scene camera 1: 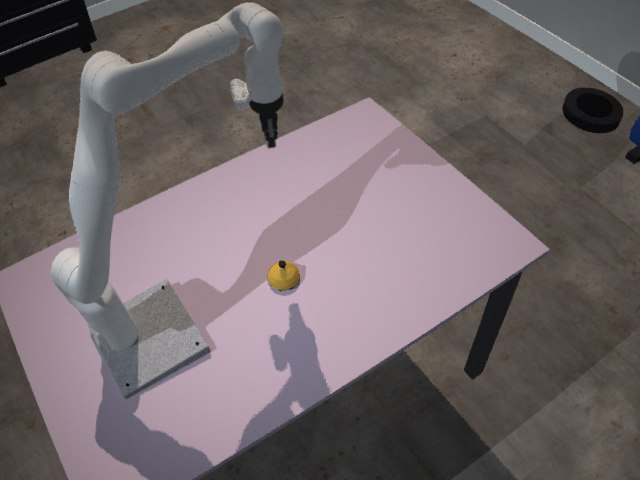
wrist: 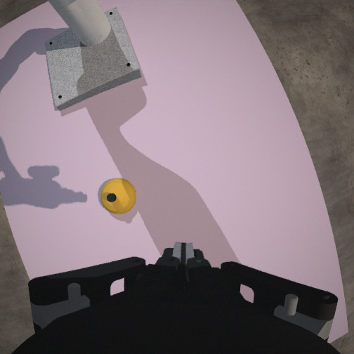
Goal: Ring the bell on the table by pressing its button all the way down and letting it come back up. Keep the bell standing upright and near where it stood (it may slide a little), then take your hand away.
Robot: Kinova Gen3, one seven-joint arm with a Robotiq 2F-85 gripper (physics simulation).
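Places are measured from the arm's base along level axes (x left, y up, z ahead), in metres.
Where they show: gripper, fingertip midpoint: (scene camera 1: 271, 146); arm's base, link origin: (scene camera 1: 120, 334).
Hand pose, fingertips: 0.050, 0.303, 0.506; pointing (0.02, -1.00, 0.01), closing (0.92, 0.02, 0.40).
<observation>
Each offset is from my fingertips to the top centre of the thing, as dx, dy, dz. Level surfaces: height alone.
A yellow dome-shaped bell {-0.126, -0.265, -0.074} (scene camera 1: 283, 277) (wrist: 125, 194) stands upright on the pink table {dy -0.331} (scene camera 1: 439, 232) (wrist: 240, 115). Its small black button {-0.126, -0.265, -0.074} (scene camera 1: 281, 264) (wrist: 111, 197) sticks up at the top. My gripper (scene camera 1: 271, 145) (wrist: 182, 254) is shut and empty, fingers pointing down. It hangs high above the table and apart from the bell; in the wrist view the bell lies to the left of and above the fingertips. Nothing touches the button.
The arm's grey base plate (scene camera 1: 165, 356) (wrist: 65, 75) sits on the table, left of the bell in the scene view. Shadows of the arm fall on both sides of the bell. A black ring-shaped object (scene camera 1: 574, 119) lies on the floor at the far right.
</observation>
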